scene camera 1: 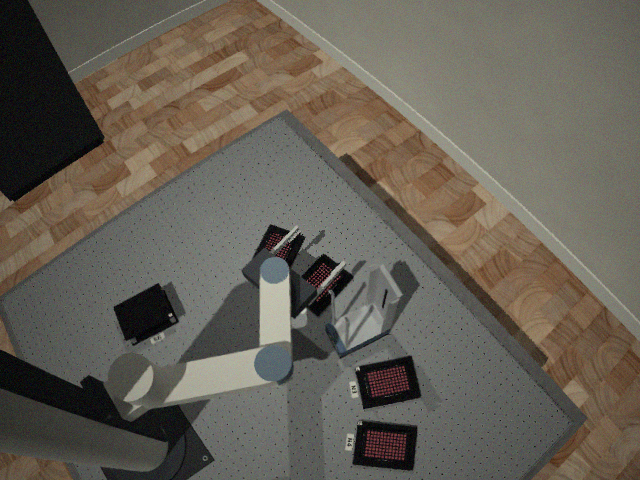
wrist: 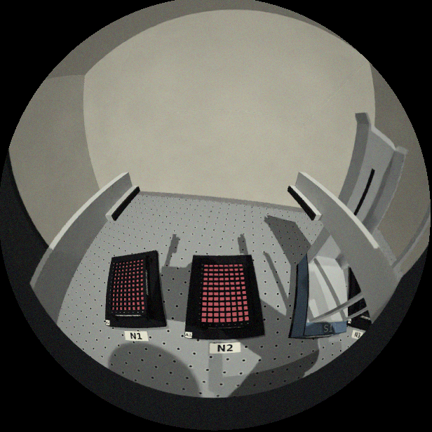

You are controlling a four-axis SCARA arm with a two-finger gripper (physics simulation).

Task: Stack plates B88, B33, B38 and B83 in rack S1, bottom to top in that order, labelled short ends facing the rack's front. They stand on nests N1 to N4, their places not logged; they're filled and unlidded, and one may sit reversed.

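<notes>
My gripper is open and empty, high above the nests N1 and N2. Black plates with red-filled wells lie on the nests: the N1 plate, the N2 plate, the N3 plate, and the N4 plate. The arm and fingers partly cover the N1 and N2 plates in the scene view. No plate number is readable; a thin pale strip shows at the N1 plate's near end. Rack S1, with a blue base and grey uprights, stands between N2 and N3; its pale floor shows bare.
A black flat block with a small label beside it lies on the left part of the perforated table. The rack's tall back panel rises behind the right finger in the wrist view. The N3 tag is at the right edge there.
</notes>
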